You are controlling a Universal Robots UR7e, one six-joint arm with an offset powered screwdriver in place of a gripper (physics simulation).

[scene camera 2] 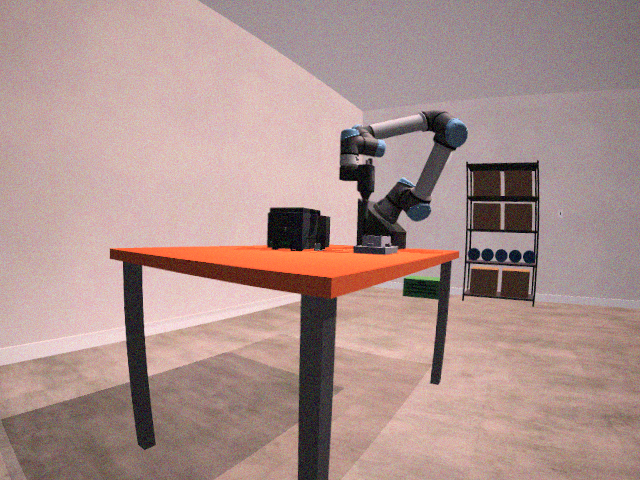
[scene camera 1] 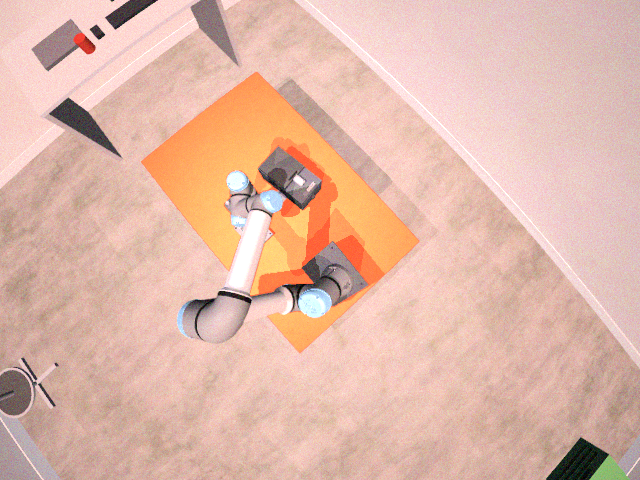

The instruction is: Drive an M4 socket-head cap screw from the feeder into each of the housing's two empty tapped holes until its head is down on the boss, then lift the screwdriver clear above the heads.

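Note:
The light grey housing (scene camera 2: 376,240) sits on a flat grey plate (scene camera 2: 375,250) on the orange table. In scene camera 1 the arm's wrist covers the housing, and a corner of the plate (scene camera 1: 268,235) shows beside it. The black feeder (scene camera 1: 289,178) (scene camera 2: 289,227) stands on the table beside the wrist. My screwdriver (scene camera 2: 366,197) hangs upright, its tapered nose high above the housing's level; the wrist hides it in scene camera 1. Its thin lower end is lost against a dark upright behind. Whether it carries a screw cannot be told. The tapped holes and any screw heads are too small to see.
The arm's base stands on a dark plate (scene camera 1: 321,260) near one end of the orange table (scene camera 1: 206,149) (scene camera 2: 232,258). The elbow reaches out past the table's edge. A shelf rack (scene camera 2: 502,166), a green crate (scene camera 1: 612,467) (scene camera 2: 421,288) and a round stool (scene camera 1: 15,390) stand away from the table.

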